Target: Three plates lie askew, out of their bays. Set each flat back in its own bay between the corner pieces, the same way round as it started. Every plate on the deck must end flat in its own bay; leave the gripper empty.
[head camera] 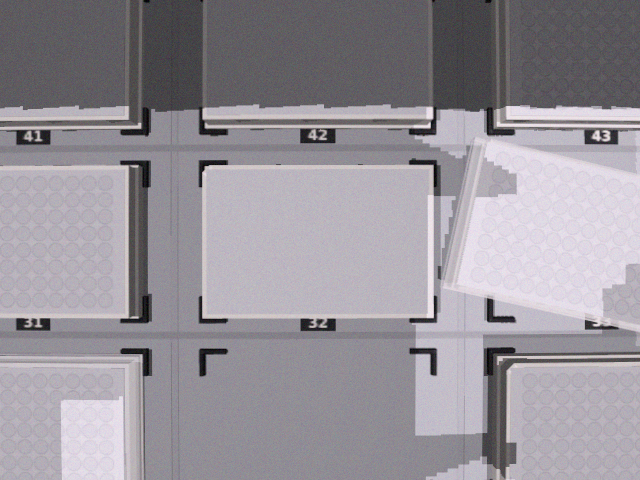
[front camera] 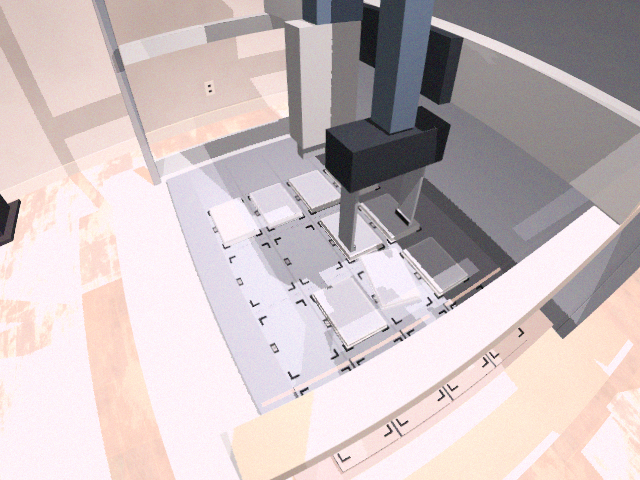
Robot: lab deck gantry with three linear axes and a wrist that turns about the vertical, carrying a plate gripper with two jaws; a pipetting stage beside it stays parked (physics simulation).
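Seen in the pictures: gripper, fingertip midpoint: (front camera: 376, 230); robot's base, link origin: (front camera: 209, 212).
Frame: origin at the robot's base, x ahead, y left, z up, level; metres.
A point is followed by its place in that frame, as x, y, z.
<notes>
A plate with round wells (front camera: 390, 276) @(0.372, 0.258, 0.016) (head camera: 555, 232) @(0.355, 0.262, 0.016) lies askew over bay 33, turned against the bay lines. In the head view its left end reaches past the bay's corner pieces (head camera: 491, 311) @(0.326, 0.217, 0.003) toward bay 32; its right part is cut off. A plain plate (front camera: 367, 232) @(0.251, 0.285, 0.014) (head camera: 315, 242) @(0.227, 0.257, 0.014) sits square in bay 32. A welled plate (front camera: 316, 190) @(0.075, 0.256, 0.014) (head camera: 56, 242) @(0.087, 0.257, 0.014) sits square in bay 31, partly cut off in the head view. My gripper (front camera: 381, 236) @(0.358, 0.212, 0.157) is raised above the deck with its jaws wide apart and nothing between them. It does not show in the head view.
Plates also sit in bays 41, 42 (front camera: 387, 206) @(0.205, 0.374, 0.014) (head camera: 317, 56) @(0.228, 0.357, 0.014) and 43 (front camera: 436, 263) @(0.395, 0.364, 0.014) (head camera: 573, 56) @(0.367, 0.358, 0.014). More plates (front camera: 275, 204) @(0.072, 0.148, 0.014) (front camera: 235, 222) @(0.080, 0.044, 0.014) (front camera: 351, 310) @(0.397, 0.151, 0.014) stand toward the left and front. The pipetting stage (front camera: 315, 87) hangs behind my gripper. A pale rail (front camera: 413, 356) @(0.617, 0.020, 0.400) runs along the front.
</notes>
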